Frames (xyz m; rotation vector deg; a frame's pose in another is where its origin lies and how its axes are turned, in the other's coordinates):
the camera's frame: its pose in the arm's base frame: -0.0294 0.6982 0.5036 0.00 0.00 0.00
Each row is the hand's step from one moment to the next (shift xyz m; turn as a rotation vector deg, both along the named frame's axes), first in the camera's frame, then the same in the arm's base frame.
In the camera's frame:
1: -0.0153 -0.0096 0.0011 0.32 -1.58 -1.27
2: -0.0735 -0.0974 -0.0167 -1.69 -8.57 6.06
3: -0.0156 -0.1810 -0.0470 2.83 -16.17 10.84
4: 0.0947 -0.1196 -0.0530 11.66 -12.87 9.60
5: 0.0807 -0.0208 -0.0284 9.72 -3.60 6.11
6: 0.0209 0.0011 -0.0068 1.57 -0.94 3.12
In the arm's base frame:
1: -0.0153 -0.0096 0.0011 0.32 -1.58 -1.27
2: -0.0735 -0.0974 -0.0167 -1.69 -8.57 6.06
3: -0.0156 -0.1810 -0.0470 2.83 -16.17 10.84
4: 0.0947 -0.1196 -0.0530 11.66 -12.87 9.60
5: 0.0807 -0.0208 -0.0284 9.72 -3.60 6.11
6: 0.0209 0.0011 -0.0068 1.57 -0.94 3.12

